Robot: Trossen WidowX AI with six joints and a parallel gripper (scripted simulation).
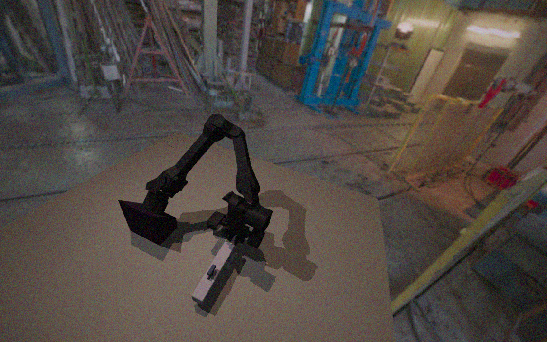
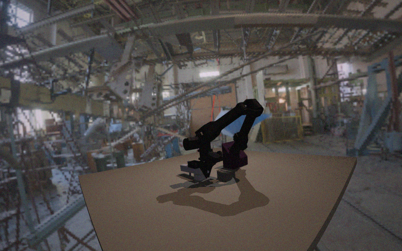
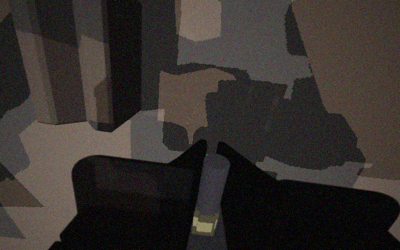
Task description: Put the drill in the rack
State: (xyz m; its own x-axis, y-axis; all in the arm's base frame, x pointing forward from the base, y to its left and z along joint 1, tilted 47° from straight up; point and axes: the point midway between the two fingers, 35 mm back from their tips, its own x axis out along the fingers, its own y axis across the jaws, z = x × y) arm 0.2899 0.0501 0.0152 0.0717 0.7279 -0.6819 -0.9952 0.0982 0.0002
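My gripper tip is 50 mm to the left of the drill and 30 mm below it. Also, from my gripper tip: dark key: 10 mm behind, 140 mm to the right, 30 mm above; light-grey holder block: 10 mm behind, 120 mm to the right, 20 mm above; rack: 70 mm behind, 50 mm to the left.
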